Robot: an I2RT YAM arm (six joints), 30 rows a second.
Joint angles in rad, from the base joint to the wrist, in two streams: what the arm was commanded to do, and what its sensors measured. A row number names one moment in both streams.
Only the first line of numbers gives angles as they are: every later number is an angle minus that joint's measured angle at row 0.
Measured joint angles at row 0: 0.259, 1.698, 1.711, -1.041, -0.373, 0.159
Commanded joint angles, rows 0 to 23: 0.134, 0.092, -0.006, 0.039, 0.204, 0.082; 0.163, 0.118, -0.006, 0.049, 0.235, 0.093; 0.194, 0.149, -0.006, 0.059, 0.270, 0.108; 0.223, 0.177, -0.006, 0.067, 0.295, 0.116; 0.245, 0.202, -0.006, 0.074, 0.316, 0.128; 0.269, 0.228, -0.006, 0.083, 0.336, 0.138; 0.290, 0.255, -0.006, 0.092, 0.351, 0.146; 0.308, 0.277, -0.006, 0.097, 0.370, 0.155; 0.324, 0.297, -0.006, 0.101, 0.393, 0.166; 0.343, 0.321, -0.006, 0.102, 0.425, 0.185; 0.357, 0.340, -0.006, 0.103, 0.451, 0.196; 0.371, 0.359, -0.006, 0.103, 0.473, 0.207; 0.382, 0.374, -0.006, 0.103, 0.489, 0.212; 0.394, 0.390, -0.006, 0.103, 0.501, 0.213; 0.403, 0.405, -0.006, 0.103, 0.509, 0.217; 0.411, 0.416, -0.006, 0.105, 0.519, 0.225; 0.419, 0.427, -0.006, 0.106, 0.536, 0.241; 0.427, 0.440, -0.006, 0.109, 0.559, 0.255; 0.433, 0.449, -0.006, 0.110, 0.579, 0.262; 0.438, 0.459, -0.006, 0.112, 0.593, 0.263; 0.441, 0.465, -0.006, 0.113, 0.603, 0.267; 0.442, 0.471, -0.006, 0.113, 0.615, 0.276; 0.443, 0.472, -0.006, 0.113, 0.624, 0.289; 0.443, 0.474, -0.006, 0.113, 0.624, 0.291
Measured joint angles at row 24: 0.442, 0.463, -0.004, 0.106, 0.557, 0.246
